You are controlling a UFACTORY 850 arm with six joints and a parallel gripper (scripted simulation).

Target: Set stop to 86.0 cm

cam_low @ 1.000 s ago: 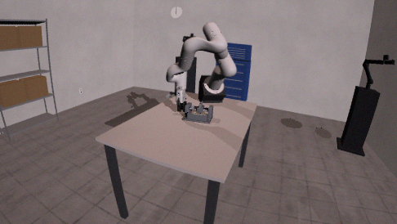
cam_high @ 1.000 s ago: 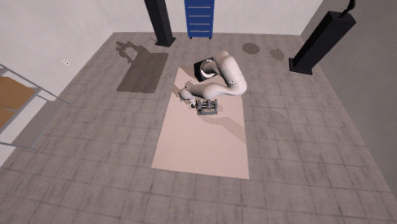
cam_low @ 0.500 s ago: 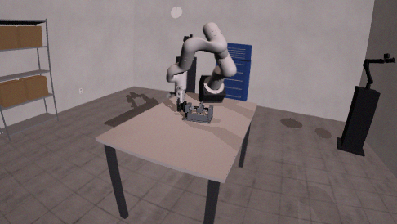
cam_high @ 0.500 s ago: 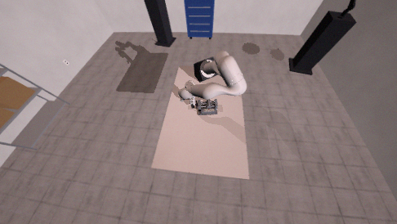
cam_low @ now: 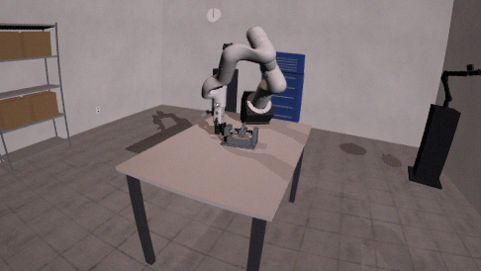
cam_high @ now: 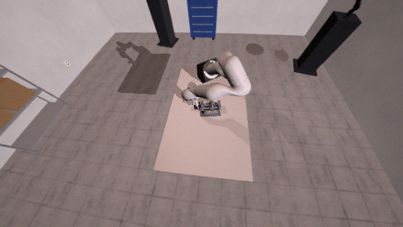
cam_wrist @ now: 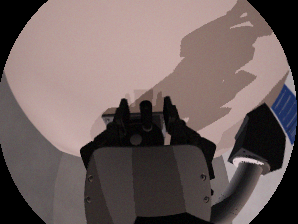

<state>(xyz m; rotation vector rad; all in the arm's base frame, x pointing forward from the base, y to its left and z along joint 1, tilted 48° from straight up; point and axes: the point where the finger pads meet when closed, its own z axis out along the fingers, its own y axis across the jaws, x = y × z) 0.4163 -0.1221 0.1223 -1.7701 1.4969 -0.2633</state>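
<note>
Right now my hand is 10 mm to the right of the thin dark lever and 10 mm above it.
</note>
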